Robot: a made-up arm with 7 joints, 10 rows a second.
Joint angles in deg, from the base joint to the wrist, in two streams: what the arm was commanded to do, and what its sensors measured. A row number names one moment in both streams.
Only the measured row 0 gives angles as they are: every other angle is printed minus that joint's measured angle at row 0.
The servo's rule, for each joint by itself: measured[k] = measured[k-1] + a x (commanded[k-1-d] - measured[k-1]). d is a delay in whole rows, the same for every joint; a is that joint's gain. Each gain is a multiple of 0.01, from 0.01 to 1. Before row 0 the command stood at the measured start. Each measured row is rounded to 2 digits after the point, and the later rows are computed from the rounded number. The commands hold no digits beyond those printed.
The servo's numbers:
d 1
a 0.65 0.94 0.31 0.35 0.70 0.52 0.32
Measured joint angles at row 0:
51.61 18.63 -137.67 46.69 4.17 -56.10 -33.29
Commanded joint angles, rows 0 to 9:
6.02 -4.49 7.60 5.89 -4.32 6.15 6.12
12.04 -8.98 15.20 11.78 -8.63 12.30 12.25
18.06 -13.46 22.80 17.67 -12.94 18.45 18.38
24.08 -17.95 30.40 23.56 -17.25 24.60 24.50
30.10 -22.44 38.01 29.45 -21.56 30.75 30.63
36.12 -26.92 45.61 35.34 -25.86 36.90 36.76
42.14 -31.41 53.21 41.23 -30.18 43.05 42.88
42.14 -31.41 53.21 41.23 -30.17 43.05 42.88
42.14 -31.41 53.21 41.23 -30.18 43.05 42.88
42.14 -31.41 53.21 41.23 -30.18 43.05 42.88
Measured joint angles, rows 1 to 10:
0.00 0.00 0.00 0.00 0.00 0.00 0.00
3.91 -4.22 2.36 2.06 -3.02 3.20 1.96
9.19 -8.69 6.34 5.46 -6.95 7.93 5.25
14.96 -13.17 11.44 9.73 -11.14 13.40 9.45
20.89 -17.66 17.32 14.57 -15.42 19.22 14.27
26.88 -22.15 23.73 19.78 -19.72 25.22 19.51
32.89 -26.63 30.51 25.23 -24.02 31.29 25.03
38.90 -31.12 37.55 30.83 -28.33 37.41 30.74
41.01 -31.39 42.40 34.47 -29.62 40.34 34.62
41.74 -31.41 45.75 36.84 -30.01 41.75 37.26

